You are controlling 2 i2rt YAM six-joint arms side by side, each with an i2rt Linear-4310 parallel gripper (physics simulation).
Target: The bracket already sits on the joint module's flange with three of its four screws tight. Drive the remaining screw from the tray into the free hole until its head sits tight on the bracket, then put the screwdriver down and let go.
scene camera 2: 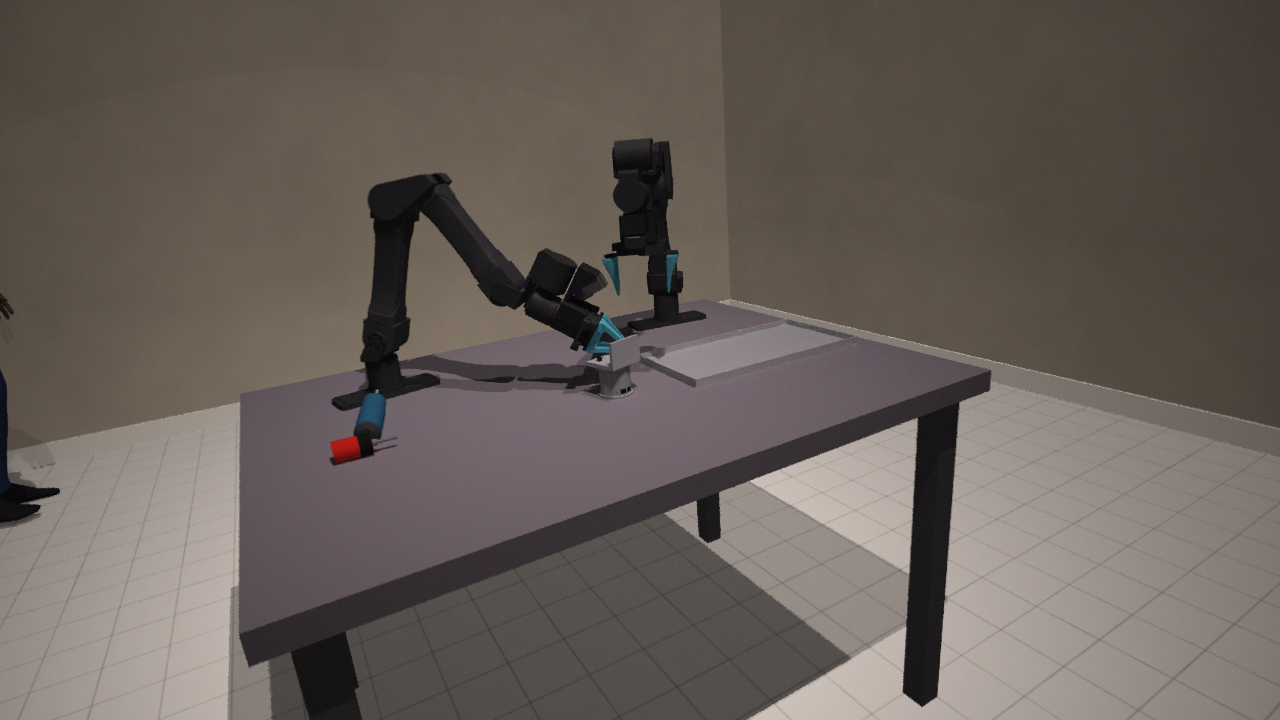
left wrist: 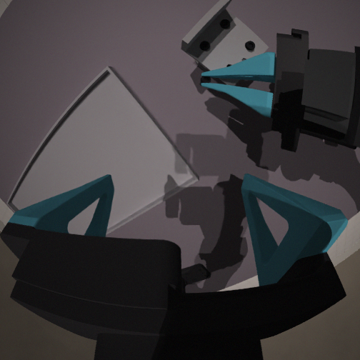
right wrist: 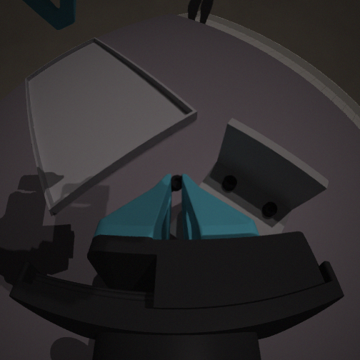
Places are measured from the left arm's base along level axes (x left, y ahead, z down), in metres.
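Where they show: left gripper, fingertip midpoint: (scene camera 2: 643,293); right gripper, fingertip midpoint: (scene camera 2: 629,349); left arm's base, origin of the base link: (scene camera 2: 667,322); right arm's base, origin of the base link: (scene camera 2: 387,393).
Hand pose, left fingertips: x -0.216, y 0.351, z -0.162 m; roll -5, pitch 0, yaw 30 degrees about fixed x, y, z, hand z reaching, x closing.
Note:
Each offset is from my left fingertips to the top centre of the thing. Level surfaces: height alone.
The grey bracket (scene camera 2: 624,352) (left wrist: 240,37) (right wrist: 275,167) sits on the joint module {dy +0.069, dx -0.100, dz +0.099 m} (scene camera 2: 614,383), its upright plate standing. Dark screw heads show in the bracket in both wrist views; the free hole cannot be made out. My right gripper (scene camera 2: 615,341) (left wrist: 202,79) (right wrist: 176,181) is shut on a small black screw (right wrist: 176,183), low at the bracket's edge. Whether the screw touches the bracket cannot be told. My left gripper (scene camera 2: 644,291) (left wrist: 177,181) is open and empty, above the table behind the bracket. The grey tray {dy -0.001, dx +0.233, dz +0.146 m} (scene camera 2: 742,354) (left wrist: 105,140) (right wrist: 100,100) lies nearby.
A blue cylinder {dy -0.055, dx -0.518, dz +0.121 m} (scene camera 2: 371,414) and a red cylinder {dy +0.093, dx -0.537, dz +0.128 m} (scene camera 2: 345,448) with a black collar and thin prongs lie at the table's left in the scene view; which is the screwdriver is unclear. The arms' bases stand along the table's {dz +0.162 m} (scene camera 2: 537,465) far edge.

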